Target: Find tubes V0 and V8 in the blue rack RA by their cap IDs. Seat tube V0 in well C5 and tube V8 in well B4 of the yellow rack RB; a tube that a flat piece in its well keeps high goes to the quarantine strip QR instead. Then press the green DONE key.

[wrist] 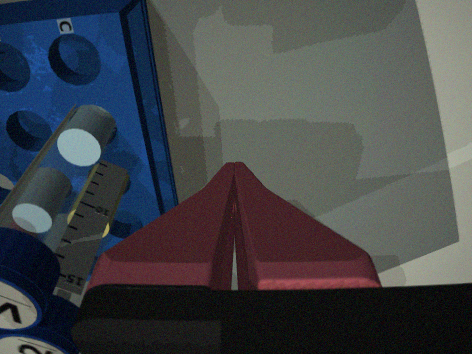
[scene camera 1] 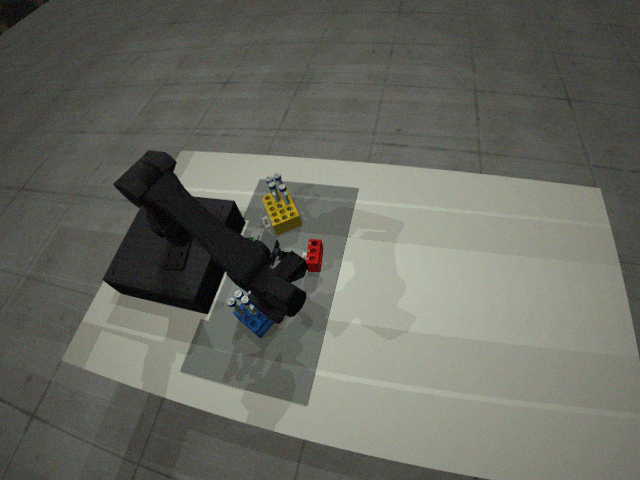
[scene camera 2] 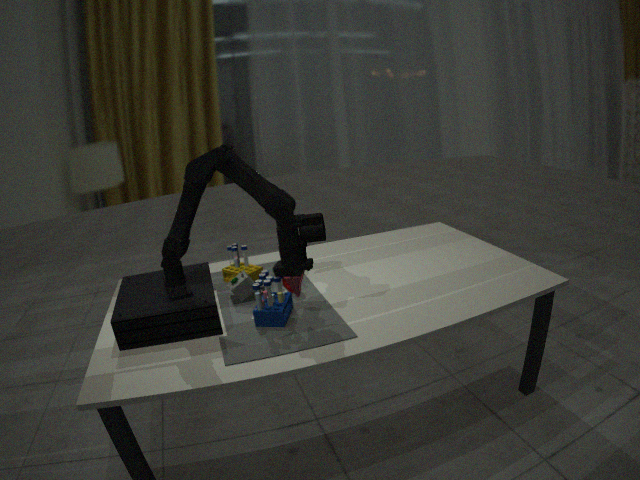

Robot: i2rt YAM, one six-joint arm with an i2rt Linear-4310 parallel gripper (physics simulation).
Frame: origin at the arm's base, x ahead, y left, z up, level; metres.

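Where they show: gripper, fingertip midpoint: (wrist: 234, 177) (scene camera 1: 282, 316) (scene camera 2: 298, 296); arm's base at its link origin: (scene camera 1: 181, 239) (scene camera 2: 176, 285).
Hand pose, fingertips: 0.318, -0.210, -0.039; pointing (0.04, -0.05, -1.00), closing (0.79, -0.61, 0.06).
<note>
Things, the pixels of their top centre, and the offset from my fingertips, as dx, dy, dz. "spot": a spot on its surface instead. Level surfaces: height alone.
- blue rack RA at its top centre: (wrist: 50, 184) (scene camera 1: 260, 303) (scene camera 2: 272, 301) -0.066, +0.038, -0.012
- V at a spot on its surface: (wrist: 16, 311) spot: -0.030, +0.041, +0.063
- yellow rack RB at its top centre: (scene camera 1: 279, 205) (scene camera 2: 241, 268) -0.057, +0.361, -0.012
- green key at its top centre: (scene camera 1: 248, 239) (scene camera 2: 234, 278) -0.123, +0.223, +0.012
- red three-well strip at its top centre: (scene camera 1: 313, 251) +0.061, +0.197, -0.012
- grey mat at its surface level: dz -0.063
- grey block at its top centre: (scene camera 1: 255, 238) (scene camera 2: 240, 274) -0.101, +0.220, +0.021
The blue rack RA (scene camera 1: 253, 324) (scene camera 2: 271, 316) (wrist: 115, 60) holds several blue-capped tubes. In the wrist view, a cap with part of a V (wrist: 16, 311) shows at the lower left, cut by the edge; its full ID is unreadable. No cap reading V8 can be made out. My gripper (scene camera 2: 298, 293) (wrist: 234, 177) is shut and empty, its red fingertips right of the rack in the wrist view; the arm hides them in scene camera 1. The yellow rack RB (scene camera 1: 287, 225) (scene camera 2: 242, 270) holds several tubes at one end. The green key (scene camera 1: 251, 239) (scene camera 2: 234, 281) is partly visible.
A red three-well strip (scene camera 1: 314, 264) stands on the grey mat (scene camera 1: 330, 217) (scene camera 2: 310, 338), past the gripper from the base. A grey block (scene camera 2: 244, 292) stands between the racks near the black arm base (scene camera 1: 155, 273) (scene camera 2: 165, 310). Tube caps crowd the wrist view's lower left, close to the gripper body.
</note>
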